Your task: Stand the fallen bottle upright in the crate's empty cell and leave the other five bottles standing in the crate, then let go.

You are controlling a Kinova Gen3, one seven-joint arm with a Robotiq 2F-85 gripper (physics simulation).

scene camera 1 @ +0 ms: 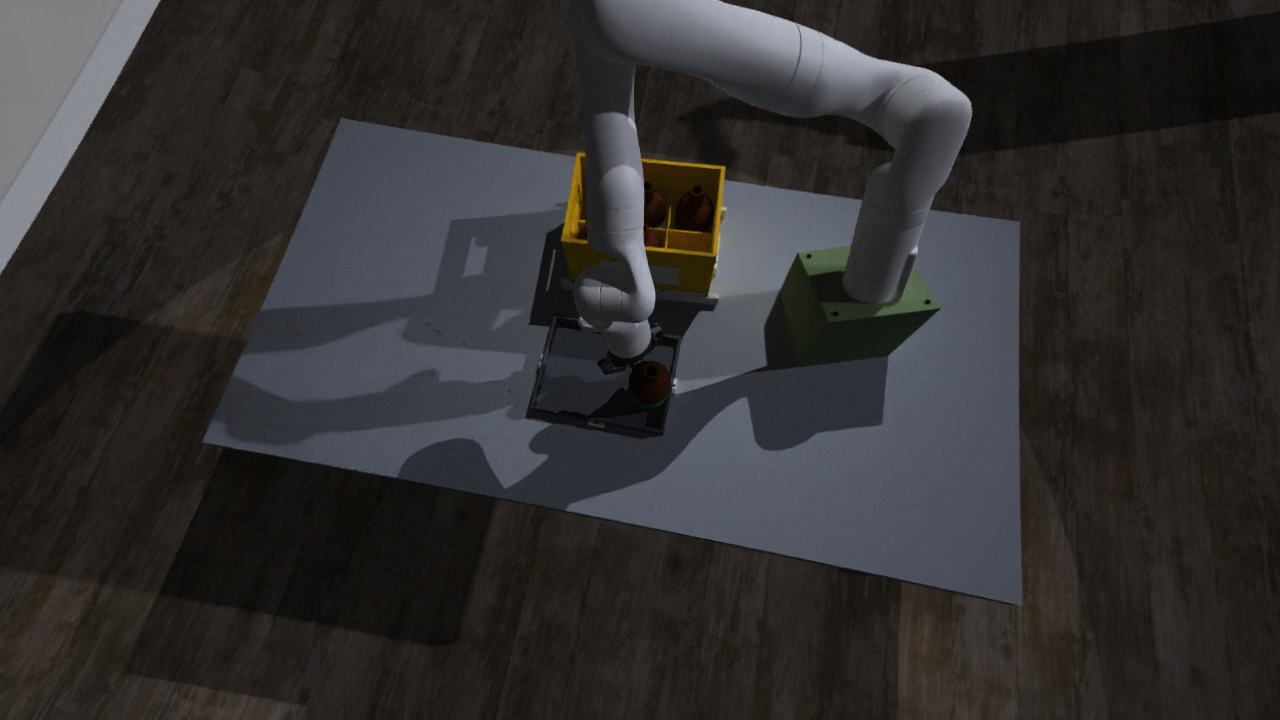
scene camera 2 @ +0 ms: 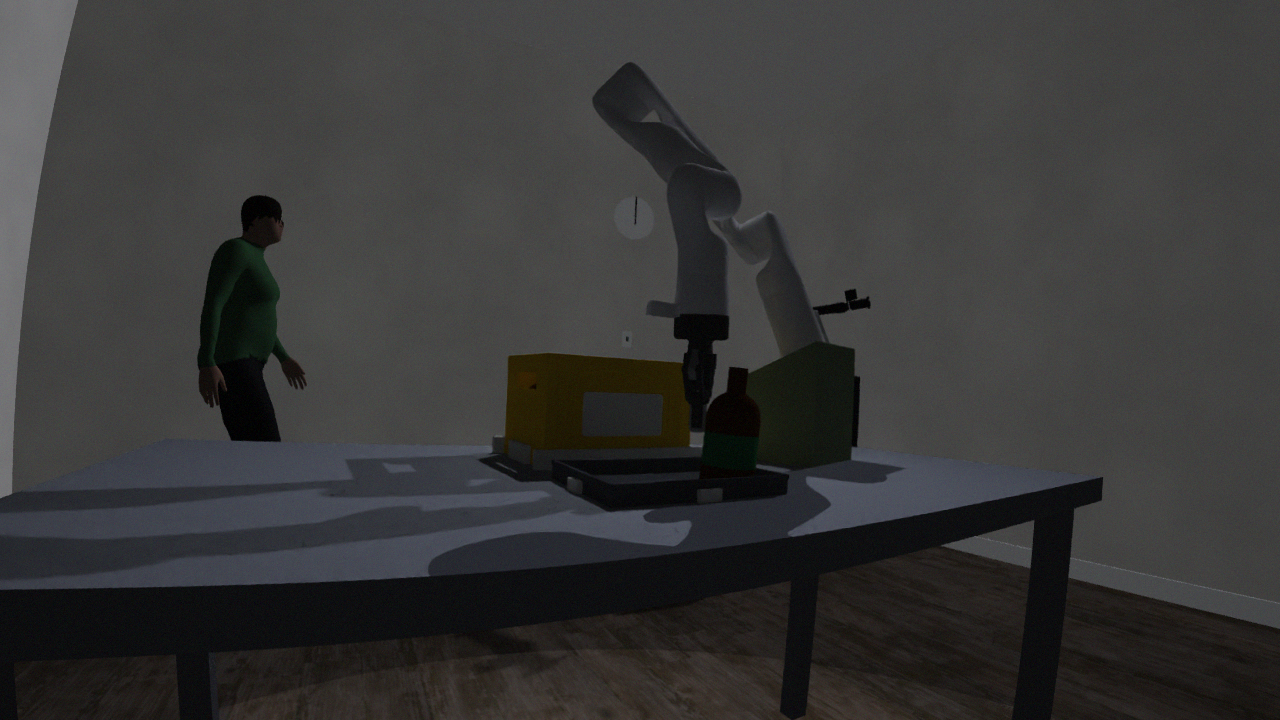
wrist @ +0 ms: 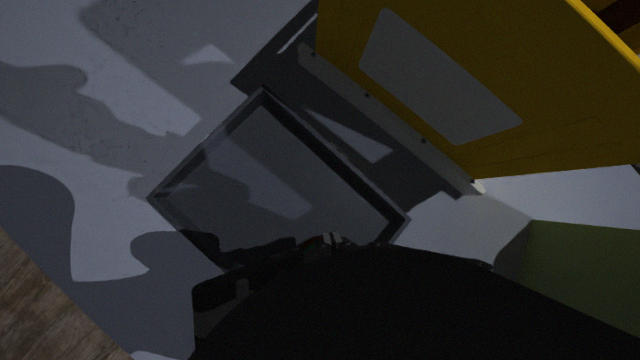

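Pixels of known places: gripper, between the fingertips: (scene camera 1: 635,362) (scene camera 2: 697,431) (wrist: 331,243); arm's base, origin of its link: (scene camera 1: 871,284) (scene camera 2: 807,359).
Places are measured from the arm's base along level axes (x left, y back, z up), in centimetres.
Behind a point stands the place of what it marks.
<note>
A brown bottle with a green band (scene camera 1: 649,386) {x 23.2, y -32.2, z -7.3 cm} (scene camera 2: 733,420) {x 24.4, y -34.7, z -10.5 cm} stands upright in the right part of the black tray (scene camera 1: 563,419) {x 29.1, y -47.5, z -19.6 cm} (scene camera 2: 644,491) {x 29.1, y -49.5, z -18.2 cm} (wrist: 325,155) {x 10.7, y -42.5, z -19.2 cm}. A small sliver of it shows past the fingers in the wrist view. My gripper (scene camera 1: 632,360) {x 17.9, y -36.0, z -12.5 cm} (scene camera 2: 697,420) {x 17.9, y -36.0, z -12.5 cm} (wrist: 331,243) {x 17.9, y -36.0, z -12.5 cm} is shut with nothing between its fingers. It points down behind the bottle, on the crate side, with its tips about level with the bottle's body. The yellow crate (scene camera 1: 698,279) {x -0.4, y -28.2, z -11.4 cm} (scene camera 2: 626,376) {x 0.7, y -39.3, z -5.1 cm} (wrist: 550,75) {x 0.2, y -34.9, z -4.8 cm} stands behind the tray. Brown bottles (scene camera 1: 694,211) {x -12.0, y -31.7, z -7.3 cm} stand in it; its front right cell looks empty. My arm hides its left part.
The crate rests on a pale base beside the tray. A green block (scene camera 1: 859,331) {x 7.2, y 0.0, z -3.3 cm} (scene camera 2: 805,411) {x 7.8, y -7.1, z -9.9 cm} (wrist: 580,270) {x -0.2, y -10.1, z -13.7 cm} carries the arm's base at the right. A person (scene camera 2: 241,304) stands beyond the table (scene camera 1: 805,483) {x 31.0, y -1.6, z -19.8 cm} at the left in scene camera 2.
</note>
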